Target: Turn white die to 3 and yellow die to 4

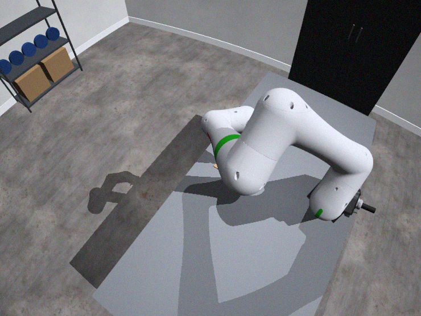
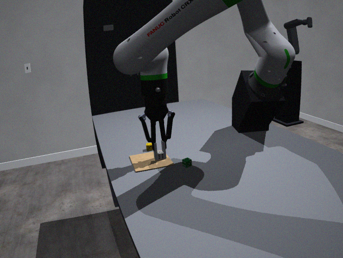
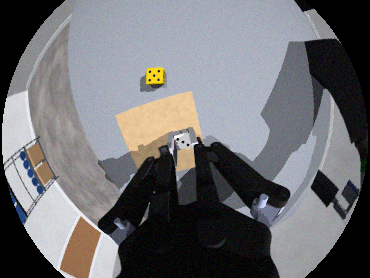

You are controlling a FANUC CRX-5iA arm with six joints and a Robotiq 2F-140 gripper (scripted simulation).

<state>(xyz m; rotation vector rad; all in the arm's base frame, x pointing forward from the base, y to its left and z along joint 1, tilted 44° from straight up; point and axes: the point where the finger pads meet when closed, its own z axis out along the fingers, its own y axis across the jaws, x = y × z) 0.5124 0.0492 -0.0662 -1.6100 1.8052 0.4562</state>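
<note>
My hand is 2 cm above the white die. Also, from my hand: tan mat 4 cm ahead, 4 cm below; then green die 7 cm behind, 9 cm to the left, 3 cm below; then yellow die 2 cm ahead, 11 cm to the right, 3 cm below.
</note>
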